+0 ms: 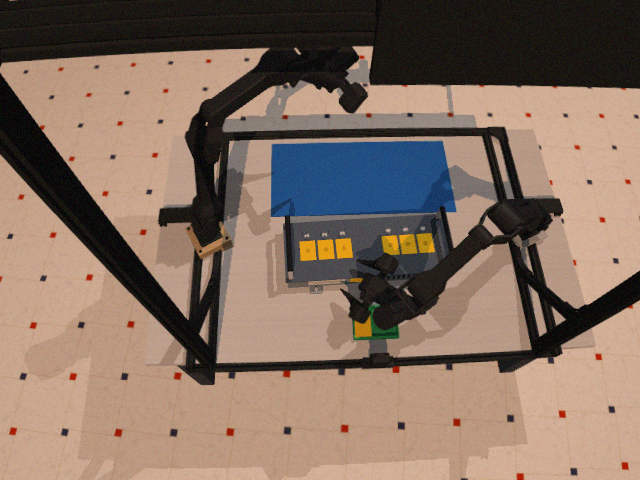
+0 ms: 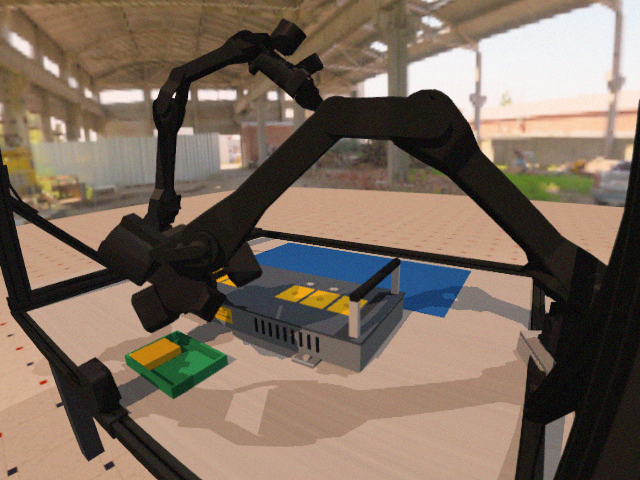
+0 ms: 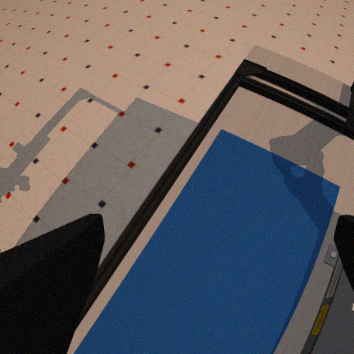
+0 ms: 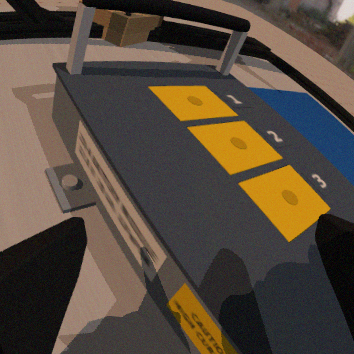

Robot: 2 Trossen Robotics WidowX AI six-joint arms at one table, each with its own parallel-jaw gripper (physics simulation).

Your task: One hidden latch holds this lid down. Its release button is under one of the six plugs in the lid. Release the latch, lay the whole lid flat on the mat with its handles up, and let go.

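Seen in the pictures: left gripper, fingertip midpoint: (image 1: 356,85) (image 3: 225,229); right gripper, fingertip midpoint: (image 1: 349,274) (image 4: 203,229); left arm's base, link origin: (image 1: 207,233); right arm's base, link origin: (image 1: 525,227).
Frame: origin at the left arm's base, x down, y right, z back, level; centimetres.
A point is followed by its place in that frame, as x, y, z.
Note:
The grey lid (image 1: 367,232) {-0.2, 22.7, -38.9} (image 2: 268,304) {-0.2, 34.0, -38.6} (image 4: 140,140) {-0.2, 26.6, -21.7} is on its box with both handles up: the left handle (image 1: 288,242) {-6.4, 17.0, -17.0} (image 4: 170,12) {-5.5, 18.4, -17.1} and the right handle (image 1: 445,229) {-6.1, 35.0, -55.4} (image 2: 377,279) {-6.1, 37.8, -55.3}. Three yellow plugs, numbered 1 to 3, sit flush at the left, with plug 2 (image 1: 325,255) {-0.2, 22.8, -25.0} (image 4: 220,150) {-0.2, 23.3, -25.4} in the middle. Three more (image 1: 407,250) {-0.2, 33.1, -45.3} (image 2: 320,299) {-0.2, 31.8, -46.7} sit at the right. The blue mat (image 1: 356,175) {4.5, 2.4, -48.7} (image 2: 330,260) {4.5, -3.2, -46.3} (image 3: 215,250) {4.5, 3.4, -55.9} lies behind the box. My right gripper (image 1: 350,276) {-2.3, 31.5, -26.9} (image 4: 203,229) {-2.3, 31.5, -26.9} is open and empty over the lid's front middle edge. My left gripper (image 3: 225,229) {-32.8, 0.0, -47.0} is open, high behind the mat.
A green tray (image 1: 375,338) {3.3, 48.6, -24.7} (image 2: 201,373) {3.5, 47.6, -32.5} holding a yellow block (image 1: 362,328) {3.0, 44.6, -23.2} (image 2: 155,352) {3.0, 44.4, -24.1} stands in front of the box. Metal tabs (image 1: 315,289) {4.0, 28.5, -18.4} (image 2: 306,358) {4.0, 42.3, -45.6} (image 4: 70,182) {3.9, 28.6, -18.8} stick out at the box's base. A black frame (image 1: 299,367) {4.7, 44.7, -4.0} surrounds the table. A wooden piece (image 1: 209,249) {0.1, 4.7, 1.7} is at the left.

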